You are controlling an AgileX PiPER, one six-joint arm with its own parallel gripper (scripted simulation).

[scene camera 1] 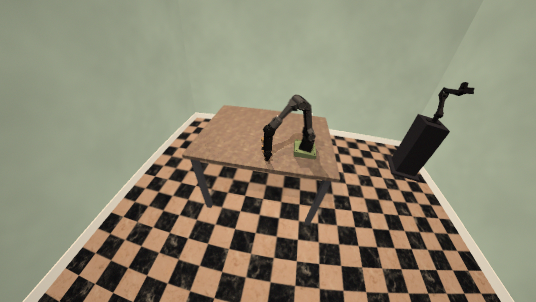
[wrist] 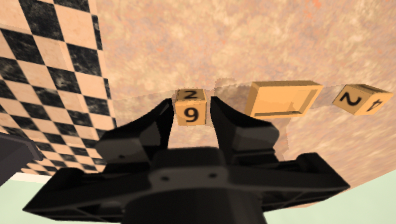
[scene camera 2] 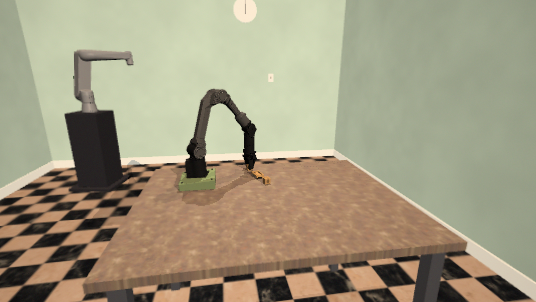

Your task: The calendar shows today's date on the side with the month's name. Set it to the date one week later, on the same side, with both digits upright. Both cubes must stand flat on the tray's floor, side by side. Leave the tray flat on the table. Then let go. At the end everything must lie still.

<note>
In view: my gripper (wrist: 191, 105), a wooden date cube (wrist: 191, 105), a wooden date cube (wrist: 358, 99) and a wooden tray (wrist: 267, 99).
</note>
